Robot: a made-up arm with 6 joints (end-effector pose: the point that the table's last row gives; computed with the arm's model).
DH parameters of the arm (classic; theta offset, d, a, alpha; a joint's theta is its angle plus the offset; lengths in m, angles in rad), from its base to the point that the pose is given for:
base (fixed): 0 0.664 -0.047 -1.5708
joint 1: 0 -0.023 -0.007 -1.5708
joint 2: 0 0.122 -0.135 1.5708
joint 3: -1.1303 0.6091 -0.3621 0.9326
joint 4: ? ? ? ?
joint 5: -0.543 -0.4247 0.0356 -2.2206
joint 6: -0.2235 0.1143 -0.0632 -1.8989
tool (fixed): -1.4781 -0.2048 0 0
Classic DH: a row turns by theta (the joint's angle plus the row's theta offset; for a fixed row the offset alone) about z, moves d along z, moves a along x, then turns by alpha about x.
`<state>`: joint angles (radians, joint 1 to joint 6).
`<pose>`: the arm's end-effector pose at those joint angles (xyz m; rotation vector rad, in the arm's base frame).
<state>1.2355 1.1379 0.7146 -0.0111 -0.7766 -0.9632</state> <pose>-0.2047 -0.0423 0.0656 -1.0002 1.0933 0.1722</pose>
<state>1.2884 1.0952 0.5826 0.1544 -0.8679 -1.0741</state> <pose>-0.2027 -0.0143 -0.0212 -0.9403 1.0560 0.4652</pose>
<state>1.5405 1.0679 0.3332 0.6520 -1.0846 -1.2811</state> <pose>-0.4558 0.0972 -0.1975 -0.5478 1.1575 1.1007</pose>
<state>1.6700 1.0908 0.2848 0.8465 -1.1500 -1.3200</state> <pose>-0.6499 0.1315 -0.1864 -0.3069 1.2857 1.2386</pose>
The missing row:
joint 4: 1.297 -0.3618 0.157 -1.9204
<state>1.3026 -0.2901 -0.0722 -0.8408 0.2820 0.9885</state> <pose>-0.0979 0.1585 0.6023 0.6390 -0.3658 -0.9855</pose>
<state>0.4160 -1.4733 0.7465 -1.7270 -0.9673 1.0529</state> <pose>-0.2267 -0.3233 0.7520 2.3379 -0.3389 0.3013</pose>
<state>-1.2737 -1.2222 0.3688 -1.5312 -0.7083 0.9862</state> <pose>-0.0558 -0.1852 0.4445 1.6840 -1.4244 2.0340</pose>
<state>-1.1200 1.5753 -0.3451 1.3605 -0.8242 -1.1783</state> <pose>0.7872 -0.5175 1.2634 -1.3450 -0.3491 -0.5019</pose>
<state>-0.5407 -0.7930 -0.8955 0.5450 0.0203 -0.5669</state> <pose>-0.3293 0.5667 0.7179 -0.7820 -2.3143 0.0679</pose>
